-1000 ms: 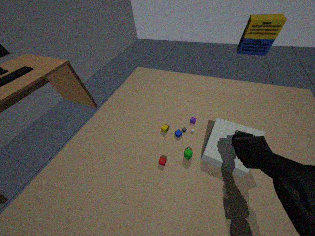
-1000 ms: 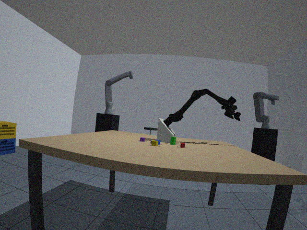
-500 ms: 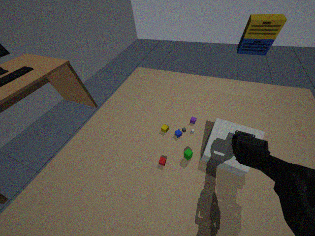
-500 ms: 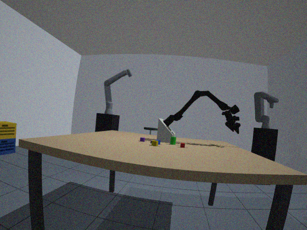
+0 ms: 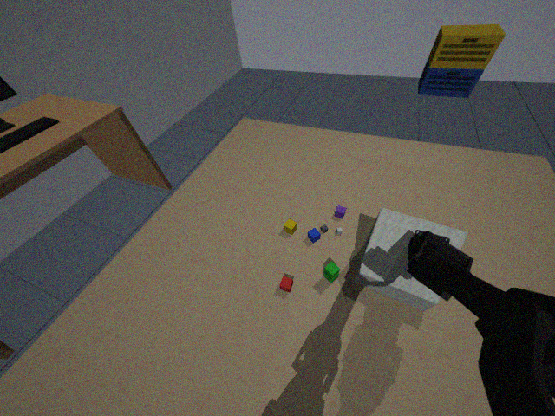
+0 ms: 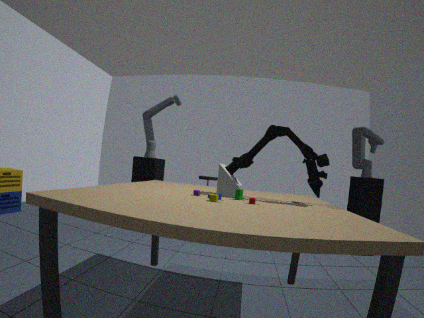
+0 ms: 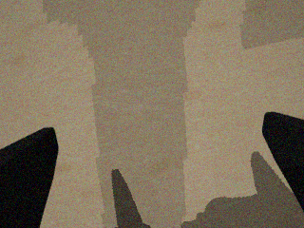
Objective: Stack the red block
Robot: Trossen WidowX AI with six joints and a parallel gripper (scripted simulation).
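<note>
Now: the red block 18 cm ahead of my gripper tip, 37 cm to the right of it and 4 cm below it. Round my gripper tip: purple block 11 cm ahead, 67 cm to the right, 4 cm below; then blue block 16 cm ahead, 55 cm to the right, 4 cm below; then yellow block 25 cm ahead, 55 cm to the right, 3 cm below.
</note>
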